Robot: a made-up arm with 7 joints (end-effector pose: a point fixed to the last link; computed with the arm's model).
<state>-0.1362 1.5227 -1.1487 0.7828 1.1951 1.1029 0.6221</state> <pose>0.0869 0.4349 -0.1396 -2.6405 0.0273 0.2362</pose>
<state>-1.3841 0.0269 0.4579 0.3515 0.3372 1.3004 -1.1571</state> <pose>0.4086 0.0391 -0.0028 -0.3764 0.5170 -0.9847</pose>
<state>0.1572 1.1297 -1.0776 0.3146 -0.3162 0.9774 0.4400</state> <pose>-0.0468 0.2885 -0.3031 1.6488 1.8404 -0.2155</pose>
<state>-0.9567 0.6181 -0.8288 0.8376 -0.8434 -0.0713 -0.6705</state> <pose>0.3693 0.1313 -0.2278 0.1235 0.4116 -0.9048</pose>
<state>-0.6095 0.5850 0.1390 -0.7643 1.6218 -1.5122 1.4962</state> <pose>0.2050 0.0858 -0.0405 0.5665 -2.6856 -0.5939</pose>
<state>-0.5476 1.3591 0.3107 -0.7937 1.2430 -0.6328 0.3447</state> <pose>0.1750 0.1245 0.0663 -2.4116 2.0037 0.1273</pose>
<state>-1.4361 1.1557 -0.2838 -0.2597 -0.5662 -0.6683 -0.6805</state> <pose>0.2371 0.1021 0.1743 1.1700 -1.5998 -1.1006</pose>
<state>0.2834 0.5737 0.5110 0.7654 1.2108 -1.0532 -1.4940</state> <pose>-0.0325 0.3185 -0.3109 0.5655 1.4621 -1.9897</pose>
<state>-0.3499 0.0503 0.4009 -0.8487 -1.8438 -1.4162 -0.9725</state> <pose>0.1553 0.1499 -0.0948 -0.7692 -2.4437 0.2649</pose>
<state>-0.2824 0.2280 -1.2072 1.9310 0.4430 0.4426 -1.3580</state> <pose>0.0062 0.2360 -0.3974 -0.3900 -2.8875 0.8764</pose>
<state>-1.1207 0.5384 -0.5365 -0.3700 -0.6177 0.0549 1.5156</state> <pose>0.2831 -0.0289 0.0099 -0.4411 -0.5946 0.4727</pose>
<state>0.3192 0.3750 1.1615 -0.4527 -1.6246 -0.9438 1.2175</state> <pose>-0.0185 0.3106 -0.0797 -1.3873 -1.2981 1.7221</pose>
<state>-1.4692 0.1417 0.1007 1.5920 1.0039 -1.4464 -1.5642</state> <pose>0.4112 -0.0143 -0.1341 1.4823 -0.2753 -2.3633</pose>
